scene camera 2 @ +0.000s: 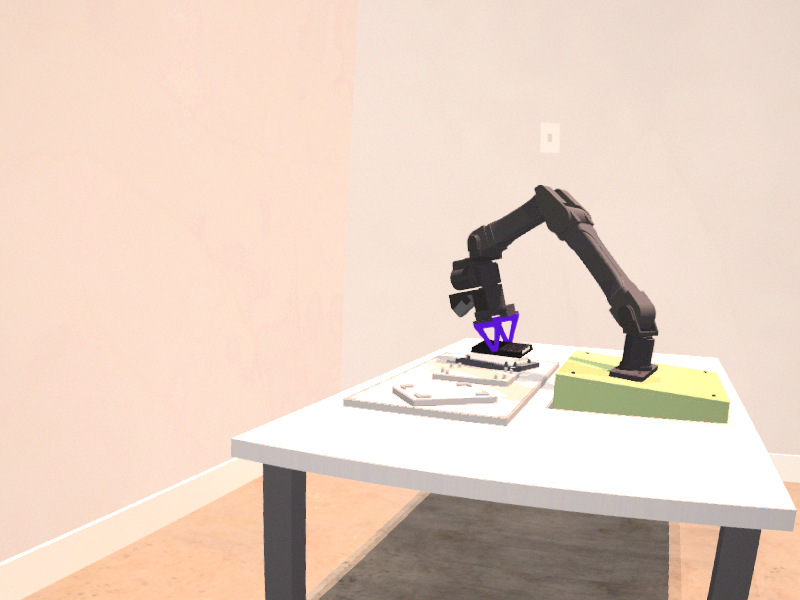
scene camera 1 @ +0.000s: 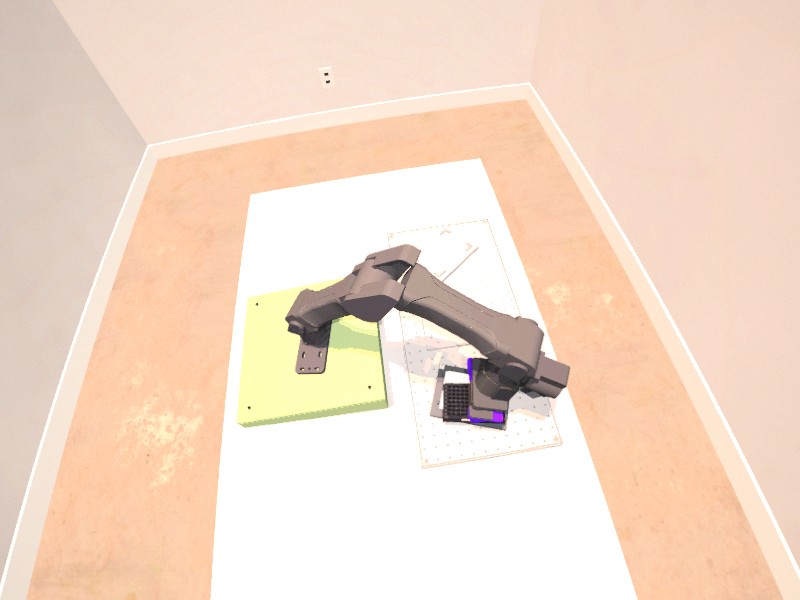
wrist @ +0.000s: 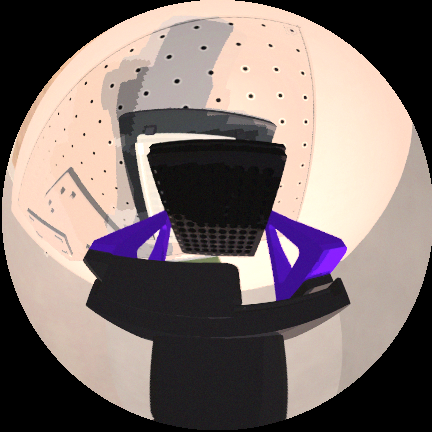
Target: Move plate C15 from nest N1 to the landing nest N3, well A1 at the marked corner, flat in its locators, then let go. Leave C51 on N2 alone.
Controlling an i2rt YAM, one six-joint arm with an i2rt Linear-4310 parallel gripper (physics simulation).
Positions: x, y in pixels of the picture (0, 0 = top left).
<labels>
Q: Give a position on a black perforated block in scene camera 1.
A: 455, 395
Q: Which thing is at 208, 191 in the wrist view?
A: A black perforated block.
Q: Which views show my gripper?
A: Scene camera 2, scene camera 1 and the wrist view: all of them.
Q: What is my gripper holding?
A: A black perforated block.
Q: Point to a black perforated block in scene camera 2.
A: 506, 349
</labels>
